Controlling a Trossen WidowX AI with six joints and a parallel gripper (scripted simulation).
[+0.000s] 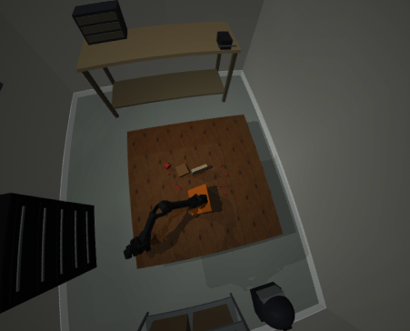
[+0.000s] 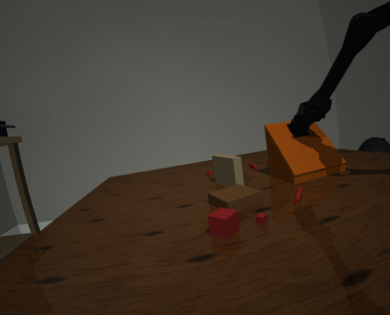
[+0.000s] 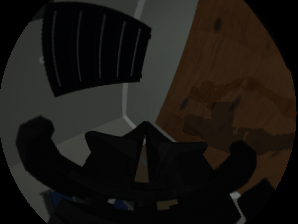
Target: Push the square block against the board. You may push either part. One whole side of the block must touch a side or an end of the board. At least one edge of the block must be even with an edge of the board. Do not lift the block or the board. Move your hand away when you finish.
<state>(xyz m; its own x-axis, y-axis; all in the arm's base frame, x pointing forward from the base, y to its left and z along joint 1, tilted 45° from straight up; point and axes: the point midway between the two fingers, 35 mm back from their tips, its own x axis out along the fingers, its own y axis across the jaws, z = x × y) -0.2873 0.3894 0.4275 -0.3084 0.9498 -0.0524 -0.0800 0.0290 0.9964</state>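
The square block lies 610 mm ahead of my gripper tip, 460 mm to the right of it and 140 mm below it. Also, from my gripper tip: board (580 mm ahead, 620 mm to the right, 100 mm below).
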